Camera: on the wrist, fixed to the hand. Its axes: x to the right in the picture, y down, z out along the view.
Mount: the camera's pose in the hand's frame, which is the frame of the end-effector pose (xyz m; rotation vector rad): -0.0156 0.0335 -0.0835 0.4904 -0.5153 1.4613
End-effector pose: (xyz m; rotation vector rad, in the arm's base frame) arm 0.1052 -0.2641 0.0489 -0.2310 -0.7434 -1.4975
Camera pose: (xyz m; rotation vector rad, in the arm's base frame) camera 0.1637 -0.2958 -0.0136 -0.6186 -0.9690 0.1559
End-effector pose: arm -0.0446 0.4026 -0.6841 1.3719 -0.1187 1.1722
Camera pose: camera -0.1206 0.4520 -0.6953 -1.9157 1.3871 -1.9126
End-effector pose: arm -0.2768 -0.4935 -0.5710 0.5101 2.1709 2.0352
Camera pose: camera -0.2831 -0.5762 -0.5329 -2.0299 -1.3933 -0.8265
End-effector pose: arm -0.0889 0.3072 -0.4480 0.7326 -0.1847 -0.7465
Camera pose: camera -0.0484 0.3796 -0.4860 0.6382 -1.2451 0.5664
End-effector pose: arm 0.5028 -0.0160 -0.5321 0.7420 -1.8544 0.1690
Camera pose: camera 0.5539 0.0543 -0.5041 -0.4801 -2.5426 1.4971
